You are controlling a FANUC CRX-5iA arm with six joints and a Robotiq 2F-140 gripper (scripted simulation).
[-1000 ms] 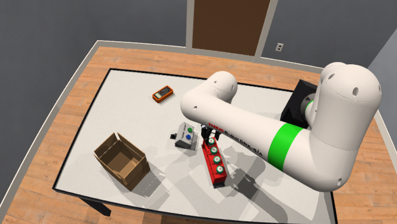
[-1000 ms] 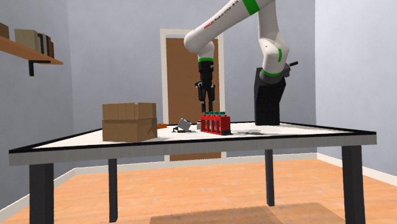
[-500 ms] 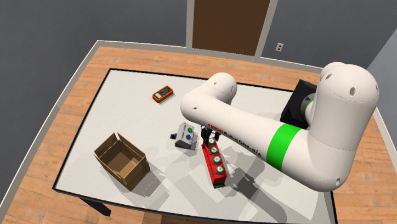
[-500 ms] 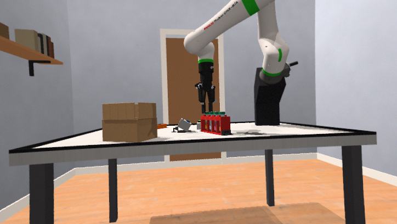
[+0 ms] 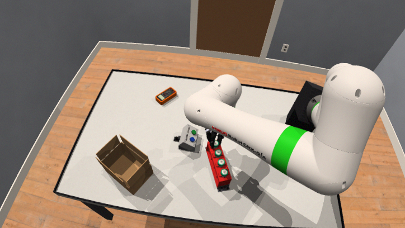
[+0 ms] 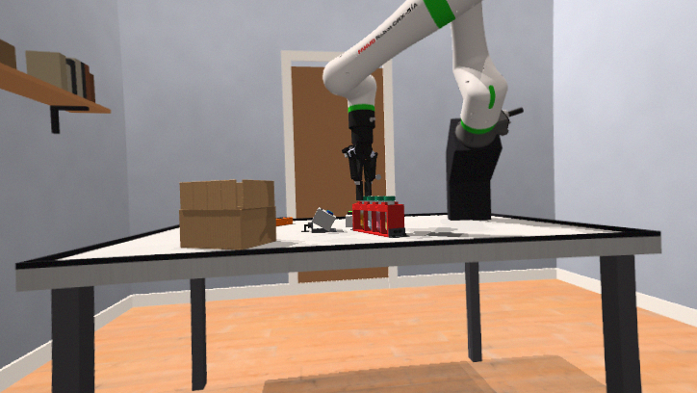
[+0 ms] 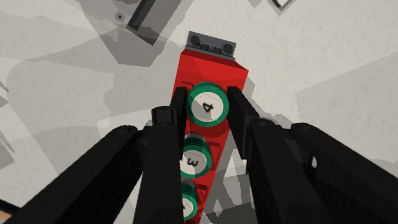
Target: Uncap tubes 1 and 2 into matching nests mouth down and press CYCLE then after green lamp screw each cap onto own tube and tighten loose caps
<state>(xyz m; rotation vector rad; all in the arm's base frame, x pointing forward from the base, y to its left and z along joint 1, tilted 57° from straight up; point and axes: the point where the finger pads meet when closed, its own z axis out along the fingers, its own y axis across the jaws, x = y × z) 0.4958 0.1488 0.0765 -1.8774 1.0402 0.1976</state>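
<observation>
Now: hand 3 cm above the cap 4. Round my hand: blue key: 12 cm ahead, 7 cm below, 2 cm to the right; cap 2: 9 cm to the left, 5 cm behind, 3 cm below; cap 3: 5 cm to the left, 3 cm below, 2 cm behind.
</observation>
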